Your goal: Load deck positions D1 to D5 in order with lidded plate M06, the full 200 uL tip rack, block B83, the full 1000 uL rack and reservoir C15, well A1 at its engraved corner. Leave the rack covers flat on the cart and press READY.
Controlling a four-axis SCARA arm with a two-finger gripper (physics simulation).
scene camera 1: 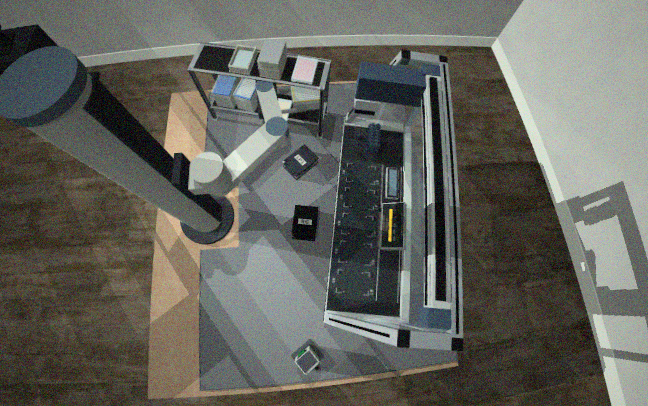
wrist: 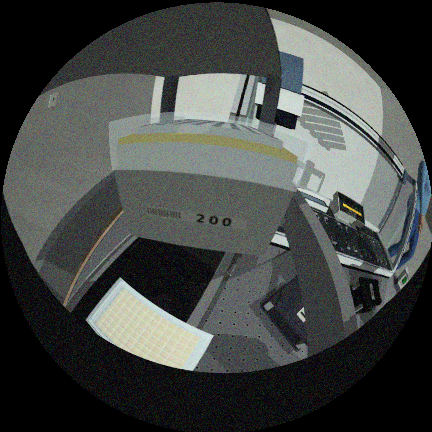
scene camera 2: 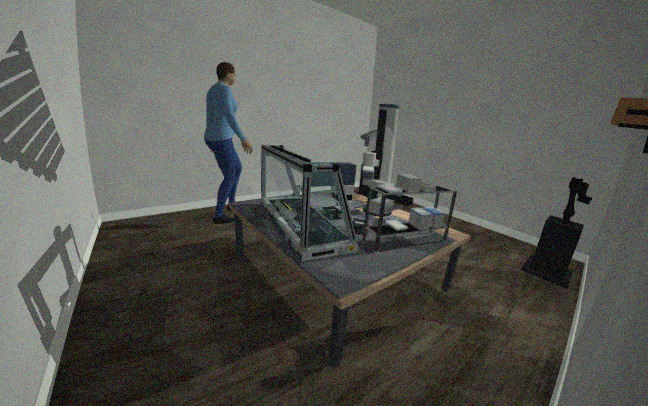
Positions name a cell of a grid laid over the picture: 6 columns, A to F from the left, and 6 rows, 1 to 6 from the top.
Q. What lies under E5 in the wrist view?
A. The gripper.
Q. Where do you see a gantry frame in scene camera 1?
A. At E5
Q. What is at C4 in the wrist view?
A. A dark cart bay.
